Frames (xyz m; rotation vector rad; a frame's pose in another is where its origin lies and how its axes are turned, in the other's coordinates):
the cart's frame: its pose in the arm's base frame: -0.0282 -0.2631 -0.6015 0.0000 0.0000 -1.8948
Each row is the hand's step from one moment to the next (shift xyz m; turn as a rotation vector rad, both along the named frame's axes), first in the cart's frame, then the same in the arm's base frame.
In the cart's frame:
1: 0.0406 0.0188 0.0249 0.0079 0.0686 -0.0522
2: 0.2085 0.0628 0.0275 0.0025 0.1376 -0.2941
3: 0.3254 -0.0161 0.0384 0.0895 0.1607 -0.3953
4: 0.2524 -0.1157 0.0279 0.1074 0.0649 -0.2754
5: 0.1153 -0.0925 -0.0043 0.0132 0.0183 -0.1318
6: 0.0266 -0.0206 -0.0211 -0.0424 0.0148 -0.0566
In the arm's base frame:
1: 0.0049 -0.0445 0.0249 0.0625 -0.0293 -0.0522
2: -0.0068 -0.2176 0.0275 0.1296 -0.0462 -0.2941
3: -0.1189 -0.3033 0.0384 0.1238 -0.1360 -0.3953
4: -0.1900 -0.2024 0.0279 0.0273 -0.1225 -0.2754
5: -0.1244 -0.0799 -0.0043 0.0131 -0.0183 -0.1318
6: -0.0280 -0.0187 -0.0211 0.0275 0.0355 -0.0566

